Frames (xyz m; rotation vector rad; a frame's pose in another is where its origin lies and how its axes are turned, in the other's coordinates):
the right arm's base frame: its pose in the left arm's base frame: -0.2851 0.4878 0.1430 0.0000 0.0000 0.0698
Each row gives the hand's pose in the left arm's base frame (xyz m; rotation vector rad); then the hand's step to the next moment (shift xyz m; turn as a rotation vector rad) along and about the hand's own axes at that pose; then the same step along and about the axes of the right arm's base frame.
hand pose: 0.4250 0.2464 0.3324 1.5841 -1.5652 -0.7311
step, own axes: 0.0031 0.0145 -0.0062 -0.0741 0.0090 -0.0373
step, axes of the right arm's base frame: -0.0025 -0.0012 0.0158 0.0260 0.0771 0.0185
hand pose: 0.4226 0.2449 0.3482 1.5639 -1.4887 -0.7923
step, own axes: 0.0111 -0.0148 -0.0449 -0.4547 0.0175 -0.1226
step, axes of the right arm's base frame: 0.0469 -0.0087 0.0091 0.0838 0.4627 0.0308
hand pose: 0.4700 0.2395 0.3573 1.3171 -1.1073 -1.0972
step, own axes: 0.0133 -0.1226 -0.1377 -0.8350 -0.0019 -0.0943
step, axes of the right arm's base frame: 0.1421 0.0009 -0.1182 0.0247 0.8398 0.0182
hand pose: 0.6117 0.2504 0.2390 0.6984 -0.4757 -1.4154
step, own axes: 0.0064 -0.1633 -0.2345 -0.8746 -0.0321 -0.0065
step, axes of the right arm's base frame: 0.0437 0.0251 -0.2813 -0.0596 0.8708 0.0644
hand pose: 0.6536 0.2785 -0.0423 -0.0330 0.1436 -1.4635
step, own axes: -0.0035 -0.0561 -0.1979 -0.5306 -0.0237 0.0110
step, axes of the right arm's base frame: -0.0781 0.0158 -0.1897 -0.0386 0.5270 0.0544
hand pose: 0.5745 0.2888 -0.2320 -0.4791 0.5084 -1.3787
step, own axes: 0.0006 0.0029 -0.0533 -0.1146 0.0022 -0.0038
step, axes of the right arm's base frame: -0.0296 0.0006 -0.0444 -0.0062 0.1145 0.0024
